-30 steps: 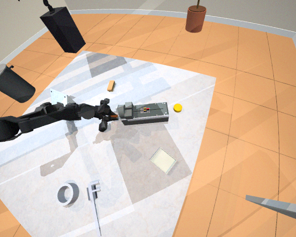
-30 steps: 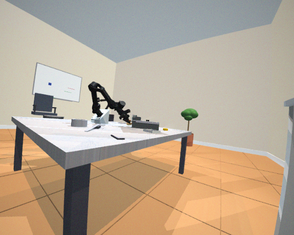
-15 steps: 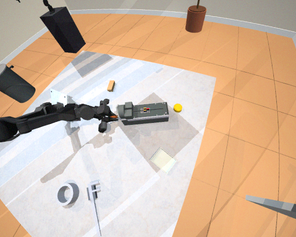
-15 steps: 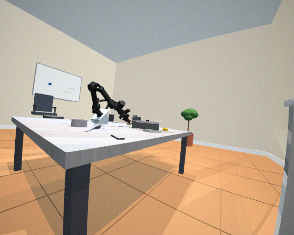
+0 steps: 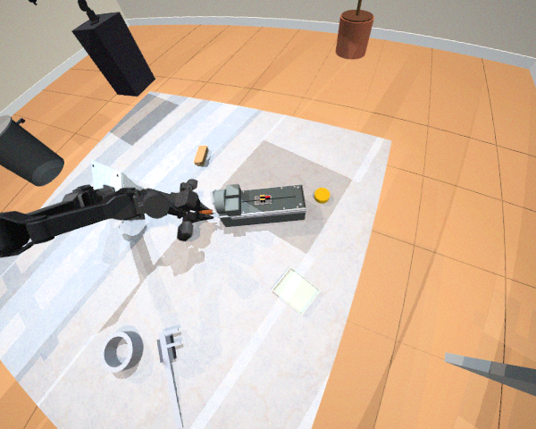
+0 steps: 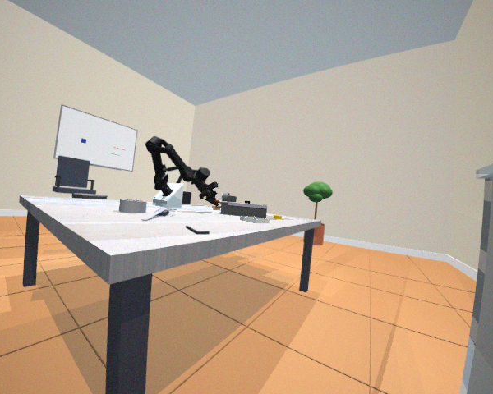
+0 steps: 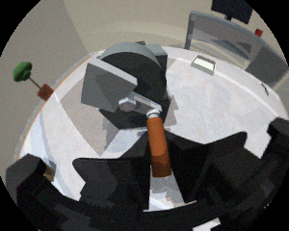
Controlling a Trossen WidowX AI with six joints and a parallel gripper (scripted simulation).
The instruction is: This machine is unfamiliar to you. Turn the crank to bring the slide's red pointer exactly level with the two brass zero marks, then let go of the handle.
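Now: gripper tip 20 mm past the orange-brown crank handle, 10 mm to the left of it and 20 mm below it. Round my gripper tip: tan block 190 mm behind, 230 mm to the left, 30 mm below; pale square tile 310 mm ahead, 120 mm to the right, 40 mm below; red pointer 160 mm ahead, 90 mm to the left, 40 mm above.
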